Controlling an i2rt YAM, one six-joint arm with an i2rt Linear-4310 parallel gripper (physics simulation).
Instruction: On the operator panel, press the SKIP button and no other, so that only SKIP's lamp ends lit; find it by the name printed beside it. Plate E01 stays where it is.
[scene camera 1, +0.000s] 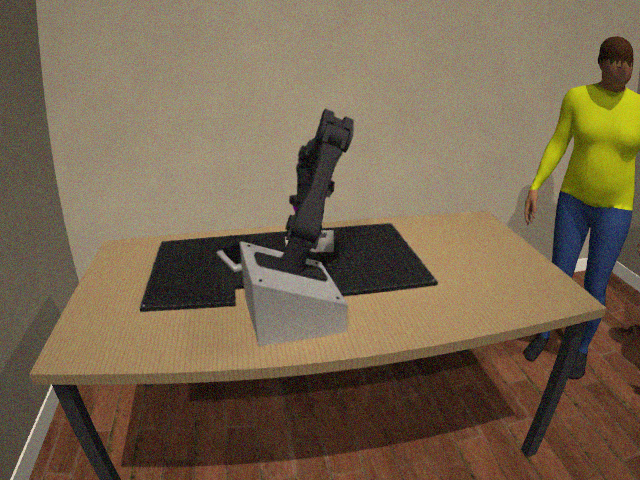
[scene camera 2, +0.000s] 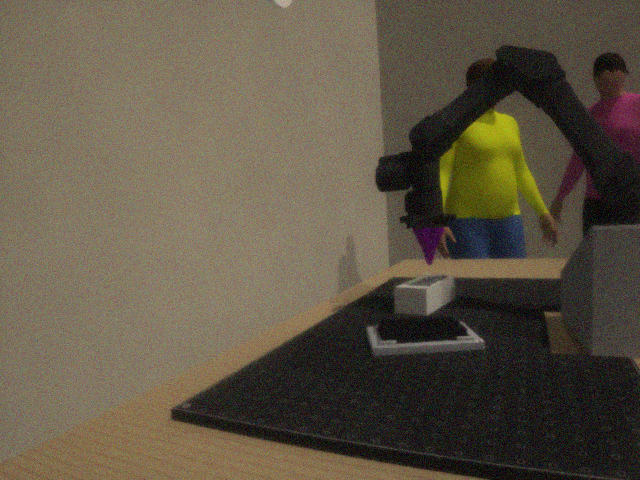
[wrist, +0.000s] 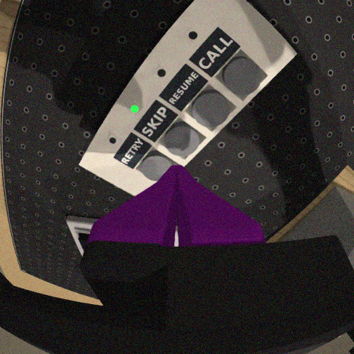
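Where they show: gripper, fingertip midpoint: (scene camera 2: 429, 264); arm's base, origin of the base link: (scene camera 1: 290, 268).
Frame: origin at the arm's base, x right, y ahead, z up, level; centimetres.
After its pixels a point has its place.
Note:
The operator panel (scene camera 2: 411, 300) {x 7.0, y 38.6, z -9.4 cm} (wrist: 111, 120) is a light block on the black mat. In the wrist view its labels read RETRY, SKIP, RESUME and CALL, each beside a round grey button. The SKIP button (wrist: 182, 140) lies beside the SKIP label (wrist: 155, 121). The lamp by SKIP (wrist: 134, 108) is lit green; the other three lamps are dark. My gripper (scene camera 2: 429, 262) {x 12.9, y 35.4, z -3.2 cm} (wrist: 176, 174) is shut and empty, its purple fingertips above the panel, apart from it in scene camera 2. In the wrist view the tips show near the RETRY button (wrist: 157, 167). Plate E01 cannot be told by name.
A light-edged frame with a black inside (scene camera 2: 429, 349) {x -15.8, y 33.4, z -11.6 cm} (wrist: 72, 221) lies on the black mat (scene camera 1: 191, 279) {x -28.1, y 24.6, z -12.2 cm} (scene camera 2: 310, 392) {x -31.8, y 45.9, z -12.2 cm} beside the panel. The arm's grey base (scene camera 1: 299, 315) {x -1.3, y -14.6, z -5.8 cm} stands at the mat's front edge. A person in yellow (scene camera 1: 602, 139) stands right of the table (scene camera 1: 465, 320) {x 44.5, y -21.4, z -13.5 cm}.

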